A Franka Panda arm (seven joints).
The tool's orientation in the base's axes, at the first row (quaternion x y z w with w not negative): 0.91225 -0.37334 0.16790 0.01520
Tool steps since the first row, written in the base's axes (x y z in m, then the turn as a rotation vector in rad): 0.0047 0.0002 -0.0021 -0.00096 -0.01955 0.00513; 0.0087 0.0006 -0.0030 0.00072 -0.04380 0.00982; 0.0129 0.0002 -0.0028 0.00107 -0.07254 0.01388; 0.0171 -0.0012 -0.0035 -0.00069 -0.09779 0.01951; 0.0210 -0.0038 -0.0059 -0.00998 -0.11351 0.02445; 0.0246 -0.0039 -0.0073 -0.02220 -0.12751 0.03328; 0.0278 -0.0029 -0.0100 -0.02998 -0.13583 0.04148
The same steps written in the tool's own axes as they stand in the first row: 0.0023 -0.0032 0.0033 0.01421 0.01425 -0.00213; 0.0044 -0.0061 0.0053 0.03321 0.03012 -0.00234; 0.0076 -0.0087 0.0064 0.05416 0.05020 -0.00167; 0.0111 -0.0105 0.0085 0.07185 0.06905 -0.00363; 0.0147 -0.0111 0.0123 0.07787 0.08628 -0.00863; 0.0167 -0.0134 0.0147 0.08202 0.10389 -0.01842; 0.0173 -0.0160 0.0181 0.08507 0.11443 -0.02717
